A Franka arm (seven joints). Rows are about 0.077 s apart.
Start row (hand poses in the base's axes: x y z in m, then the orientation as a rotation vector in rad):
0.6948, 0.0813, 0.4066, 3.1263, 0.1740, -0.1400
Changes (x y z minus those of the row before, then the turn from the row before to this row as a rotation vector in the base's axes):
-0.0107, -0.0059, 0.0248, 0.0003, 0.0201, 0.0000
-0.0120, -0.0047, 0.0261, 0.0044, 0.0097, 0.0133
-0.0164, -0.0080, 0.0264, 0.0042, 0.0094, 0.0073
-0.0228, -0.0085, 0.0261, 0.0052, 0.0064, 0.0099
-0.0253, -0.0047, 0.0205, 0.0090, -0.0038, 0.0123
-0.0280, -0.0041, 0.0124, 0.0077, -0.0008, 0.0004
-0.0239, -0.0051, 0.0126, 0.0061, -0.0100, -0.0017
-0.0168, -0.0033, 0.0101, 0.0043, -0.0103, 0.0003
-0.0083, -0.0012, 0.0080, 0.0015, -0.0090, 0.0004
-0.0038, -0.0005, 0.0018, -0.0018, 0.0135, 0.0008
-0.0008, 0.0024, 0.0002, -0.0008, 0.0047, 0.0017
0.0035, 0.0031, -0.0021, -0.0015, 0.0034, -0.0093
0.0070, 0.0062, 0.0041, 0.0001, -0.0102, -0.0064
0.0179, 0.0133, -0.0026, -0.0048, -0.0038, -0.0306
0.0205, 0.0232, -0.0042, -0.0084, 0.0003, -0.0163
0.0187, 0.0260, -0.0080, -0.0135, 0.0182, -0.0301
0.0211, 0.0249, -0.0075, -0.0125, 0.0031, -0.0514
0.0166, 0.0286, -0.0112, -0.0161, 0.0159, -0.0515
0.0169, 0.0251, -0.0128, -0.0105, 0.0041, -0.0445
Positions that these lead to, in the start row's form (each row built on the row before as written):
0.6841, 0.0754, 0.4314, 3.1261, 0.1742, -0.1715
0.6721, 0.0707, 0.4575, 3.1282, 0.1957, -0.1865
0.6557, 0.0627, 0.4839, -3.1257, -0.2075, 0.2007
0.6329, 0.0542, 0.5100, -3.1190, -0.2231, 0.2098
0.6076, 0.0495, 0.5305, -3.1101, -0.2426, 0.2024
0.5796, 0.0454, 0.5429, -3.1026, -0.2434, 0.1997
0.5557, 0.0403, 0.5555, -3.0984, -0.2411, 0.1831
0.5389, 0.0370, 0.5656, -3.0958, -0.2419, 0.1664
0.5306, 0.0358, 0.5736, -3.0957, -0.2428, 0.1523
0.5268, 0.0353, 0.5754, -3.0953, -0.2436, 0.1735
0.5260, 0.0377, 0.5756, -3.0952, -0.2461, 0.1809
0.5295, 0.0408, 0.5735, -3.0967, -0.2315, 0.1862
0.5365, 0.0470, 0.5776, -3.0986, -0.2219, 0.1703
0.5544, 0.0603, 0.5750, -3.1053, -0.1743, 0.1644
0.5749, 0.0835, 0.5708, -3.1141, -0.1486, 0.1656
0.5936, 0.1095, 0.5628, -3.1253, -0.1007, 0.1951
0.6147, 0.1344, 0.5553, 3.1345, 0.0192, -0.2007
0.6313, 0.1630, 0.5441, 3.1196, -0.0629, -0.2248
0.6482, 0.1881, 0.5313, 3.1096, -0.1331, -0.2307

